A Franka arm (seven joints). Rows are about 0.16 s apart.
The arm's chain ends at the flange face. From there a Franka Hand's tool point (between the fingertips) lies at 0.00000 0.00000 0.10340 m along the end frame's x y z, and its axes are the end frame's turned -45 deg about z.
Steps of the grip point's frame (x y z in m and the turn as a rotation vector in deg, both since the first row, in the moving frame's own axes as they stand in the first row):
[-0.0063, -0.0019, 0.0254, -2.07, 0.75, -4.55]
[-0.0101, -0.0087, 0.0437, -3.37, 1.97, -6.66]
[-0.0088, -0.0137, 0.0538, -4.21, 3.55, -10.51]
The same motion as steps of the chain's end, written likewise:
[-0.0095, 0.0016, 0.0255, -0.93, 1.99, -4.55]
[-0.0202, -0.0004, 0.0439, -0.99, 3.78, -6.66]
[-0.0258, -0.0034, 0.0543, -0.47, 5.49, -10.51]

